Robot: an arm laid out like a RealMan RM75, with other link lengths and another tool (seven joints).
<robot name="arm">
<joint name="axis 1" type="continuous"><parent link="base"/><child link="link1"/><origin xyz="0 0 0.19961"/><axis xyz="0 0 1"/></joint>
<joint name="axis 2" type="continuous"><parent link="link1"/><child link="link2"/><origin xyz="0 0 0"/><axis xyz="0 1 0"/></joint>
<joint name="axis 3" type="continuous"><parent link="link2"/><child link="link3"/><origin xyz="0 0 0.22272"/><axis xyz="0 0 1"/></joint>
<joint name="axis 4" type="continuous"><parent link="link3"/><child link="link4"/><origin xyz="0 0 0"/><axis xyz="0 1 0"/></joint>
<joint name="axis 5" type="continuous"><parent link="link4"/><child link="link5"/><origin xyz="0 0 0.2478"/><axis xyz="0 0 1"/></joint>
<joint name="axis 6" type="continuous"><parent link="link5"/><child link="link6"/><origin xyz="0 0 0"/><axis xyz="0 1 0"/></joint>
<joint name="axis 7" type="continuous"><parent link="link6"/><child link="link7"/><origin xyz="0 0 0.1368"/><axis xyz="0 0 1"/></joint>
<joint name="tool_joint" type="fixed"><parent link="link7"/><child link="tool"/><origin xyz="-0.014 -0.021 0.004" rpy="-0.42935 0 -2.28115"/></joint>
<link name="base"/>
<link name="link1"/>
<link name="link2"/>
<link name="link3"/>
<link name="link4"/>
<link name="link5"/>
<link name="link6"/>
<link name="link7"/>
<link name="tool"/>
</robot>
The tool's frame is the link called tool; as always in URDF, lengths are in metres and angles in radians. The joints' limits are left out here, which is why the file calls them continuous.
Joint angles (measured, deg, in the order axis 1, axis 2, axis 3, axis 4, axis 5, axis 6, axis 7), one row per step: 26.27 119.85 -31.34 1.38 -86.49 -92.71 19.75; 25.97 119.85 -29.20 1.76 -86.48 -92.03 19.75; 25.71 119.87 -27.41 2.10 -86.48 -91.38 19.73; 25.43 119.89 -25.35 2.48 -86.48 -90.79 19.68; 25.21 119.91 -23.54 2.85 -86.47 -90.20 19.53; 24.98 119.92 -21.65 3.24 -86.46 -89.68 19.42; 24.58 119.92 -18.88 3.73 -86.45 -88.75 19.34; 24.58 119.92 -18.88 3.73 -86.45 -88.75 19.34; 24.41 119.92 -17.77 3.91 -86.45 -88.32 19.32; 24.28 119.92 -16.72 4.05 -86.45 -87.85 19.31
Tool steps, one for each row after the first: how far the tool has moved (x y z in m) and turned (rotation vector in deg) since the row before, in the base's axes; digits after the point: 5 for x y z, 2 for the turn. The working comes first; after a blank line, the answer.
Tool pose at each row, in the base's axes (x y z in m, rotation vector in deg; the steps are taken from these numbers as rounded here): 0.27618 0.28420 -0.07085 -75.09 -95.18 -43.40; 0.28022 0.28518 -0.06870 -76.19 -92.79 -45.05; 0.28372 0.28583 -0.06723 -77.17 -90.78 -46.44; 0.28742 0.28644 -0.06526 -78.10 -88.43 -47.89; 0.29064 0.28697 -0.06374 -78.88 -86.39 -49.23; 0.29390 0.28738 -0.06198 -79.64 -84.21 -50.49; 0.29951 0.28785 -0.05927 -80.89 -80.98 -52.44; 0.29951 0.28785 -0.05927 -80.89 -80.98 -52.44; 0.30195 0.28801 -0.05821 -81.44 -79.68 -53.24; 0.30427 0.28839 -0.05719 -81.95 -78.47 -54.02

0.00404 0.00098 0.00215 1.29 0.66 -2.06; 0.00350 0.00065 0.00147 1.03 0.53 -1.79; 0.00370 0.00061 0.00197 1.25 0.69 -1.89; 0.00322 0.00053 0.00152 1.11 0.53 -1.68; 0.00326 0.00041 0.00176 1.16 0.65 -1.69; 0.00561 0.00047 0.00271 1.63 0.87 -2.65; 0.00000 0.00000 0.00000 0.00 0.00 0.00; 0.00244 0.00016 0.00106 0.62 0.33 -1.12; 0.00232 0.00038 0.00102 0.58 0.28 -1.06
